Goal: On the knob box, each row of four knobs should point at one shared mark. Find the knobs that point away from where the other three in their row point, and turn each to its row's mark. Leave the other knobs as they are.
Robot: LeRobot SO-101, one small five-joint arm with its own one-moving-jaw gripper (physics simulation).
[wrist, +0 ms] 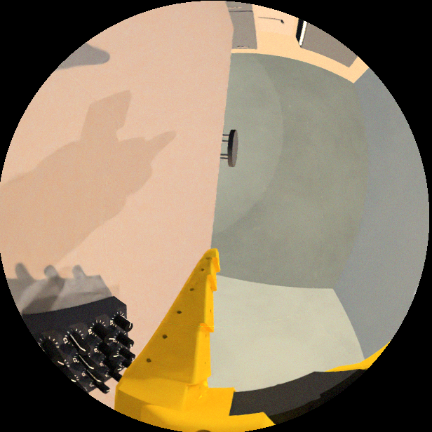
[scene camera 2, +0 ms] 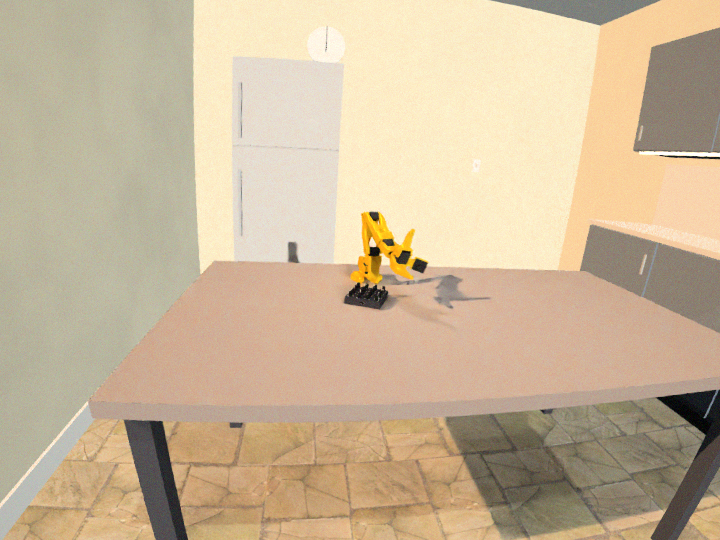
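Seen in the pictures: end effector, tool point: [scene camera 2: 412, 277]; arm's base, origin of the base link: [scene camera 2: 367, 281].
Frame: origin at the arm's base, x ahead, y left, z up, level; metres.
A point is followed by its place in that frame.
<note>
The black knob box [scene camera 2: 363, 301] {x 0.232, y -0.045, z 0.018 m} [wrist: 75, 313] sits on the table near the arm's base. In the wrist view it is at the lower left, partly cut off by the round picture edge, with rows of black knobs and pale marks. One corner knob [wrist: 122, 321] shows clearly; several others overlap, and their exact pointing directions are hard to tell. In the scene view the knobs are too small to read. My gripper [scene camera 2: 413, 254] is fully open and empty, held above the table to the right of the box. Its notched jaw [wrist: 187, 320] shows in the wrist view; the moving jaw is out of that picture.
The wooden table [scene camera 2: 372, 360] {x 0.522, y -0.063, z 0.000 m} [wrist: 170, 85] carries the arm and the box, with the arm's shadow beside them. The table's edge runs down the middle of the wrist view. Beyond it, a dark round stool [wrist: 233, 148] stands off the table. A fridge [scene camera 2: 287, 116] is behind.
</note>
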